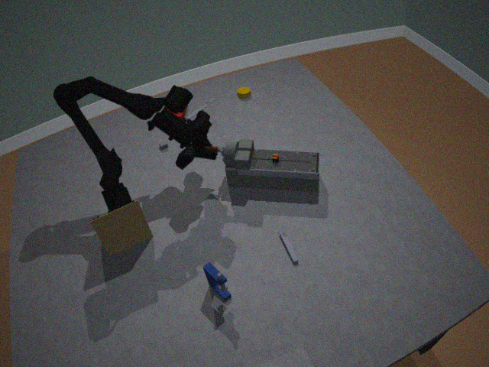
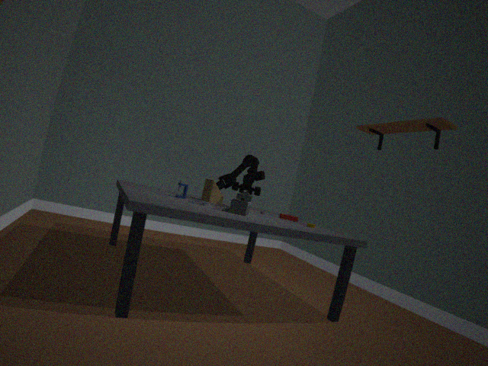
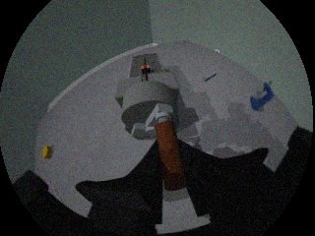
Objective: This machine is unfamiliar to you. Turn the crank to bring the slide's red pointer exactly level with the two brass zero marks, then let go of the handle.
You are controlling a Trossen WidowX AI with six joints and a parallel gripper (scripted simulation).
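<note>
My gripper tip is 1 cm past the brown crank handle, 1 cm to the right of it and 3 cm below it. From my gripper tip the other things lie so: grey bar (8 cm ahead, 32 cm to the right, 8 cm below); then red pointer (15 cm ahead, 8 cm to the right, 1 cm below); then small grey block (13 cm behind, 23 cm to the left, 8 cm below).
</note>
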